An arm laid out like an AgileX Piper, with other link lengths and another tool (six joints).
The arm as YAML. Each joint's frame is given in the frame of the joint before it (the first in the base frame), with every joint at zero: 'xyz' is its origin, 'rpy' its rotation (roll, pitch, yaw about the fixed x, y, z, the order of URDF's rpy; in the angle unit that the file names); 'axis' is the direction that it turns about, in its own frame. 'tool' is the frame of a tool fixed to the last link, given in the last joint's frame.
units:
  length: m
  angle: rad
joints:
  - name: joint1
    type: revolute
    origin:
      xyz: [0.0, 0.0, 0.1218]
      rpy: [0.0, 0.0, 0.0]
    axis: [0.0, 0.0, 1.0]
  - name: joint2
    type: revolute
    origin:
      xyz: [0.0, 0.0, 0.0]
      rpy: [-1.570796, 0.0, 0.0]
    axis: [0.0, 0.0, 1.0]
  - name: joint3
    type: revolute
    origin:
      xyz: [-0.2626, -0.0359, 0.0]
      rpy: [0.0, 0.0, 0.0]
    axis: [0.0, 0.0, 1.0]
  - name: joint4
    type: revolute
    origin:
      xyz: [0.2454, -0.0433, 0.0]
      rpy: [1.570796, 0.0, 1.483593]
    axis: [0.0, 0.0, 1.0]
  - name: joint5
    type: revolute
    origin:
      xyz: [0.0, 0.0, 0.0]
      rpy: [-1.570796, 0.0, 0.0]
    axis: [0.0, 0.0, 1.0]
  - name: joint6
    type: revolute
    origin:
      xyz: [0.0, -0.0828, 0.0]
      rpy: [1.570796, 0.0, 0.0]
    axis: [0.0, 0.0, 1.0]
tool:
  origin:
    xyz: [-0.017, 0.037, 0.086]
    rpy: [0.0, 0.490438, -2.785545]
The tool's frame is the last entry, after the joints.
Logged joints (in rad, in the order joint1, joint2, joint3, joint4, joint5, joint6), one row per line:
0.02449 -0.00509 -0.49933 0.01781 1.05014 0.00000
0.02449 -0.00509 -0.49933 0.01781 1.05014 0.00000
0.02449 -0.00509 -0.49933 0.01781 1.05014 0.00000
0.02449 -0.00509 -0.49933 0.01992 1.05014 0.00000
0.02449 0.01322 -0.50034 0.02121 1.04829 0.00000
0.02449 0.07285 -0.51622 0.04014 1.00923 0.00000
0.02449 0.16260 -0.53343 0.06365 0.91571 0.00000
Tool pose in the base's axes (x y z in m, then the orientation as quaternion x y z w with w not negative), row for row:
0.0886 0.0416 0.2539 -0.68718 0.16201 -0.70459 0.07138
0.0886 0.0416 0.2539 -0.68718 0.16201 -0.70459 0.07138
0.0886 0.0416 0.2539 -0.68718 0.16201 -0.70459 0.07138
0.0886 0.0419 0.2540 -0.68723 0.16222 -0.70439 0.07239
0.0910 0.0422 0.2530 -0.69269 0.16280 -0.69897 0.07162
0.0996 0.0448 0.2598 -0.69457 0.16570 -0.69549 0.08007
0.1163 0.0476 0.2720 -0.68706 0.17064 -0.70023 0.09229
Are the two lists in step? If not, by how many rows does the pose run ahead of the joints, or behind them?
They are in step.
